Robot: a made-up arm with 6 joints.
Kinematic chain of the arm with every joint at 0, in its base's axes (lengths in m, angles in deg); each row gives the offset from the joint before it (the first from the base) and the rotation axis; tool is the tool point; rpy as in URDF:
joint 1: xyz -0.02 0 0.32 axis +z
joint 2: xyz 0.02 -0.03 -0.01 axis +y
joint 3: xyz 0.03 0 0.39 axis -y
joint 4: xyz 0 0.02 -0.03 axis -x
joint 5: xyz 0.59 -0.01 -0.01 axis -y
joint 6: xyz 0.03 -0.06 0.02 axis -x
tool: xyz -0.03 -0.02 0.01 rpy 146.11 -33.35 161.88
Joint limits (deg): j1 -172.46..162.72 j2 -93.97..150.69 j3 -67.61..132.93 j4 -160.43..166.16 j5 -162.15..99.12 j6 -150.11..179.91
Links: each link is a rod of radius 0.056 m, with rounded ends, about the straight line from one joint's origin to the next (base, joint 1, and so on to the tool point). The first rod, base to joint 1, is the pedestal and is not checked.
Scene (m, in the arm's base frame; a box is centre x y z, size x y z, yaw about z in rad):
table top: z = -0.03
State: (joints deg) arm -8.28 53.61 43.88 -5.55 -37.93 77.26
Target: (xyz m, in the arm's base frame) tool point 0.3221 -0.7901 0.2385
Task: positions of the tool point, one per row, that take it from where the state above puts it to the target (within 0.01 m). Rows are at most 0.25 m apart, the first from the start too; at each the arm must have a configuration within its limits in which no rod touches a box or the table.
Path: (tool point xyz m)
1: 0.8243 -0.4163 0.3575
2: 0.6873 -0.5865 0.3163
3: 0.5155 -0.7134 0.2765
4: 0.3220 -0.7901 0.2385

